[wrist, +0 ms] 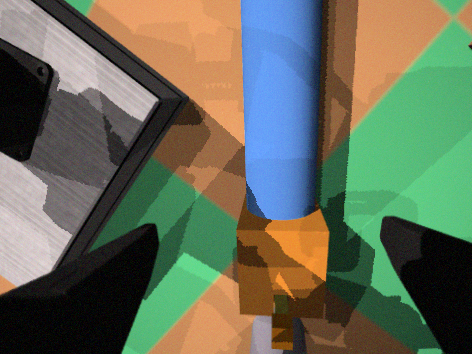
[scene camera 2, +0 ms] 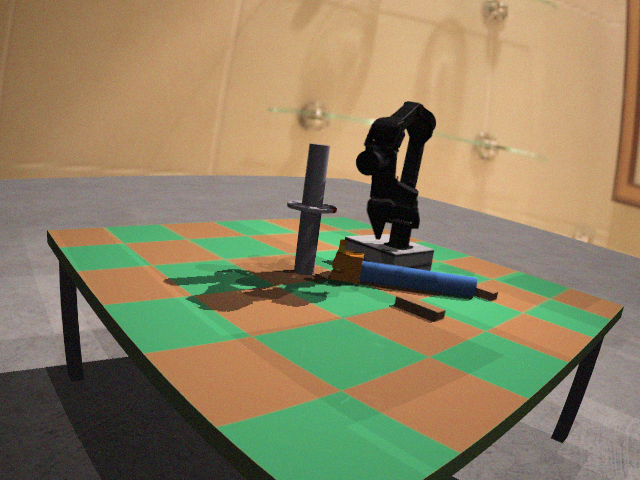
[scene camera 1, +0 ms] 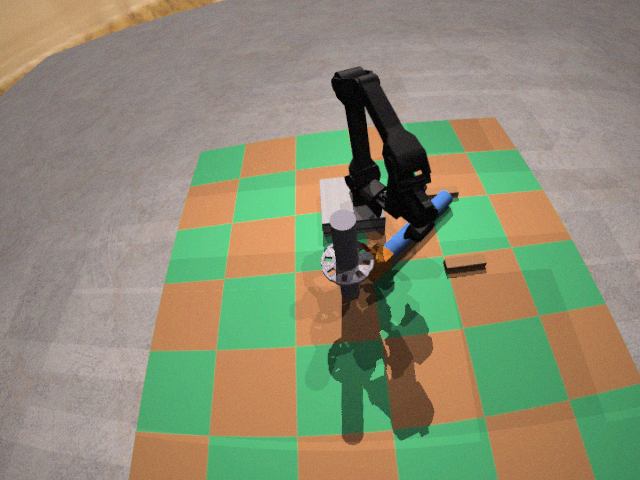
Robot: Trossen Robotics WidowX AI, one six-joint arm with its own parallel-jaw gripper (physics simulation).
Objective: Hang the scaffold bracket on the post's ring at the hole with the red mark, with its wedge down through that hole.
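Observation:
The scaffold bracket lies along the table: its blue tube (scene camera 1: 397,241) (scene camera 2: 418,279) (wrist: 282,100) points away from the post, and its orange head (scene camera 1: 382,254) (scene camera 2: 347,267) (wrist: 282,250) lies beside the post's foot. The small orange wedge (wrist: 282,337) sticks out of the head toward the post in the wrist view. The grey post (scene camera 1: 345,245) (scene camera 2: 316,178) stands upright with a holed ring (scene camera 1: 333,275) (scene camera 2: 294,205) partway up; its red mark (scene camera 1: 366,247) (scene camera 2: 334,209) is on the bracket's side. My gripper (scene camera 2: 391,230) (wrist: 268,230) is open above the bracket, its fingers on either side and apart from it.
A brown block (scene camera 1: 465,266) (scene camera 2: 418,308) lies beside the bracket. Another brown block (scene camera 1: 453,194) (scene camera 2: 486,293) shows at the tube's far end; whether they touch is unclear. The arm's metal base (scene camera 1: 332,198) (scene camera 2: 382,251) (wrist: 131,102) stands close behind the post on the checkered table (scene camera 1: 253,387) (scene camera 2: 279,382).

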